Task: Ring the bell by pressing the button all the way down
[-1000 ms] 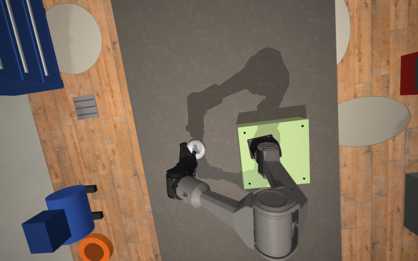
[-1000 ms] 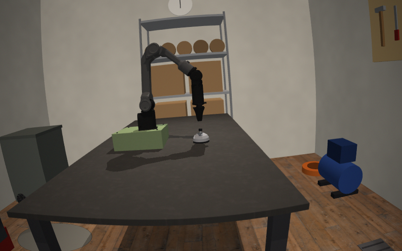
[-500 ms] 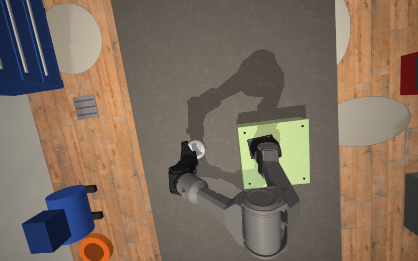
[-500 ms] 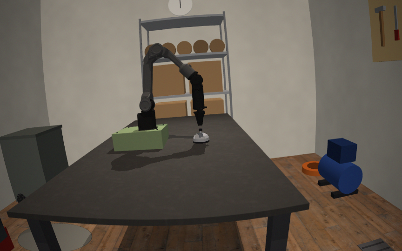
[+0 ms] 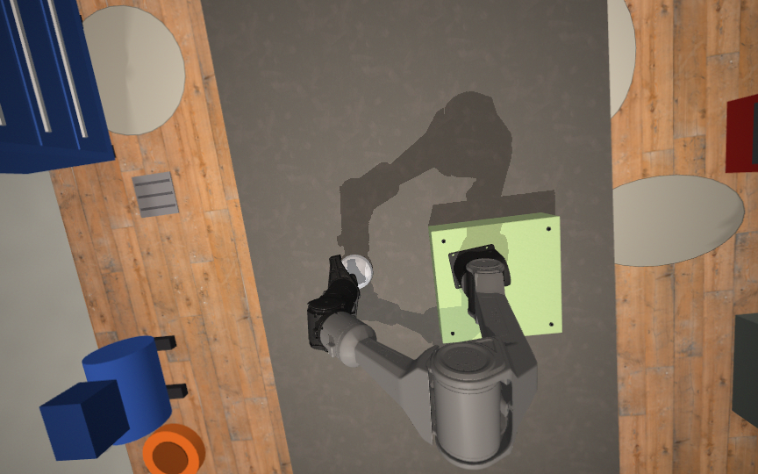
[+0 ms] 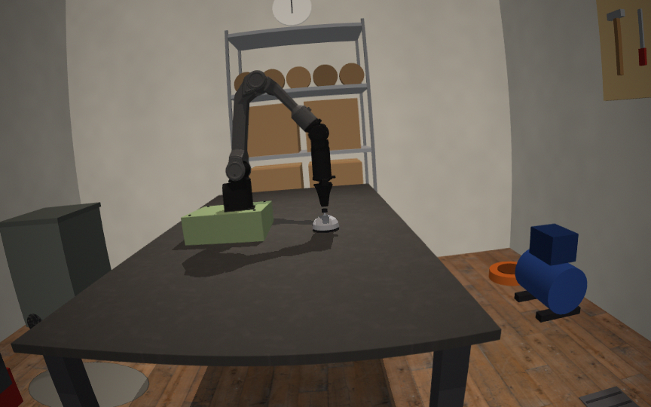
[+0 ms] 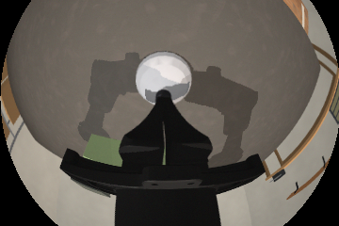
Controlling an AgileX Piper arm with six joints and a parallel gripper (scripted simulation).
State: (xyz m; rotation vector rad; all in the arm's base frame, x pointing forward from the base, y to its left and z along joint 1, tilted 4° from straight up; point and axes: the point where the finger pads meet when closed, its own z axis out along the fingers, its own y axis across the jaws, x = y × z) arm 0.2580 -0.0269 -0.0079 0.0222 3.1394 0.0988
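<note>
Now: hand 2 cm above the black button. The rest, counted from my hand: bell 4 cm below.
</note>
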